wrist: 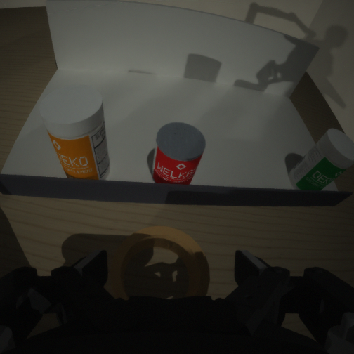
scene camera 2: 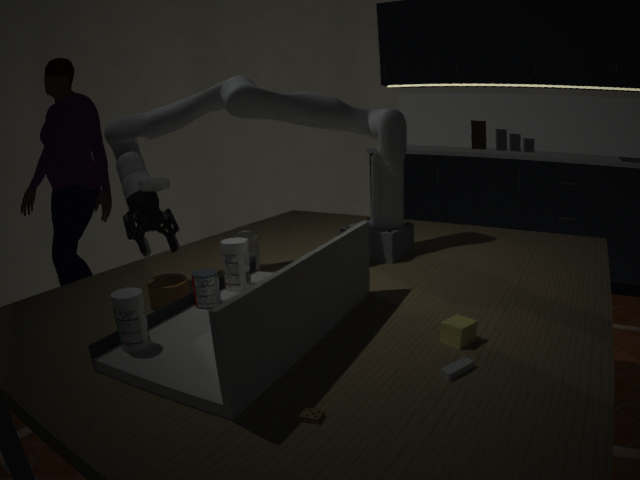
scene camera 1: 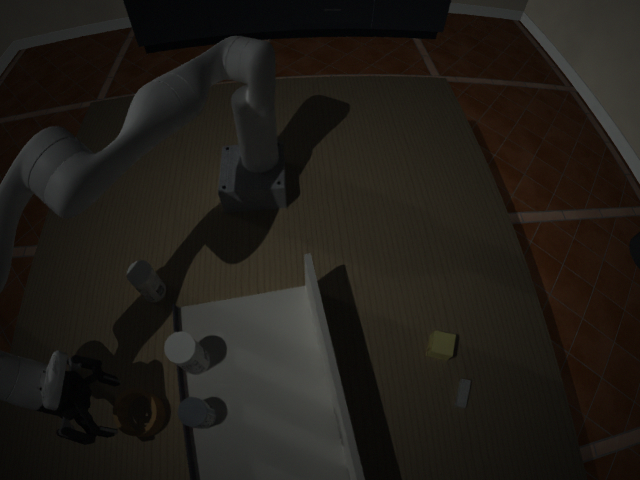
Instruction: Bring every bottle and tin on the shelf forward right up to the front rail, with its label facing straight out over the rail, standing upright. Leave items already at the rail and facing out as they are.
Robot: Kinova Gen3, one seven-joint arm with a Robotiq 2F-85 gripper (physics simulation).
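Places are measured from the arm's base along level axes (x ahead, y left, z up), in millimetres.
Pixels of known places: gripper, fingertip midpoint: (scene camera 2: 162,253) (scene camera 1: 116,407); arm's base, origin of the base link: (scene camera 2: 387,225) (scene camera 1: 260,158).
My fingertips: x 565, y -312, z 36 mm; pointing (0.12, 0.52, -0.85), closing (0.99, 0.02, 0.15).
For each thing: its top centre in the pictures, then the offset to it from my fingertips.
- orange-label white bottle, middle of its top: (scene camera 1: 179,347) (scene camera 2: 234,240) dz +15, dx -101, dy +133 mm
- red tin with a grey lid, middle of its top: (scene camera 1: 192,411) (scene camera 2: 204,272) dz -24, dx +12, dy +138 mm
- green-label white bottle, middle of its top: (scene camera 2: 126,292) dz +5, dx +234, dy +150 mm
- dark front rail, middle of its top: (scene camera 1: 184,433) (scene camera 2: 185,296) dz -69, dx +47, dy +107 mm
- amber ring-shaped object, middle of its top: (scene camera 1: 134,411) (scene camera 2: 167,281) dz -66, dx +0, dy +5 mm
- pale bottle, middle of its top: (scene camera 1: 138,272) (scene camera 2: 246,233) dz -17, dx -280, dy +31 mm
- yellow block, middle of its top: (scene camera 2: 459,321) (scene camera 1: 443,343) dz -78, dx -57, dy +639 mm
- small pale bar, middle of its top: (scene camera 2: 457,365) (scene camera 1: 463,393) dz -104, dx +53, dy +664 mm
On the shelf (scene camera 1: 273,382) (scene camera 2: 175,356) (wrist: 240,130), an orange-label white bottle (scene camera 1: 187,353) (scene camera 2: 236,263) (wrist: 80,155), a red tin with a grey lid (scene camera 1: 197,412) (scene camera 2: 206,289) (wrist: 175,167) and a green-label white bottle (scene camera 2: 130,320) (wrist: 320,167) stand upright close behind the dark front rail (scene camera 1: 190,449) (wrist: 220,195). In the wrist view their coloured labels show over the rail; the orange label sits left on its bottle, with a printed side panel at right. Exact facing and small gaps are hard to tell. My gripper (scene camera 1: 113,407) (scene camera 2: 160,251) (wrist: 170,265) is open and empty, in front of the rail, above table height.
An amber ring-shaped object (scene camera 1: 162,413) (scene camera 2: 168,293) (wrist: 198,275) lies before the rail, below my gripper. Another pale bottle (scene camera 1: 147,281) (scene camera 2: 253,250) stands on the table past the shelf's end. A yellow block (scene camera 1: 442,345) (scene camera 2: 458,330) and a small pale bar (scene camera 1: 463,392) (scene camera 2: 458,368) lie behind the shelf.
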